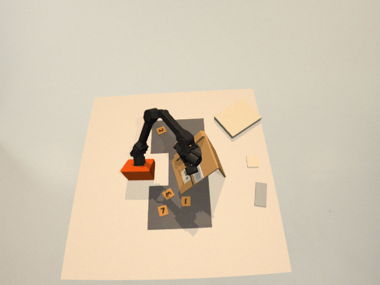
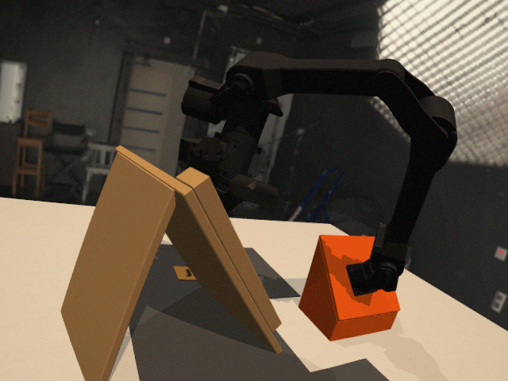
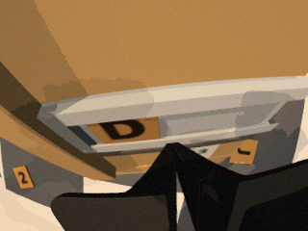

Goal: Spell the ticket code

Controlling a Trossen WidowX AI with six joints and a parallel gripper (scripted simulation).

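The d tile is 40 mm to the left of my gripper tip, 10 mm below it and 10 mm ahead of it. Also, from my gripper tip: cream slab: 390 mm to the left, 370 mm ahead, 160 mm below; white ticket: 100 mm below, 40 mm to the right, 40 mm behind; grey plate: 420 mm ahead, 180 mm to the right, 180 mm below.
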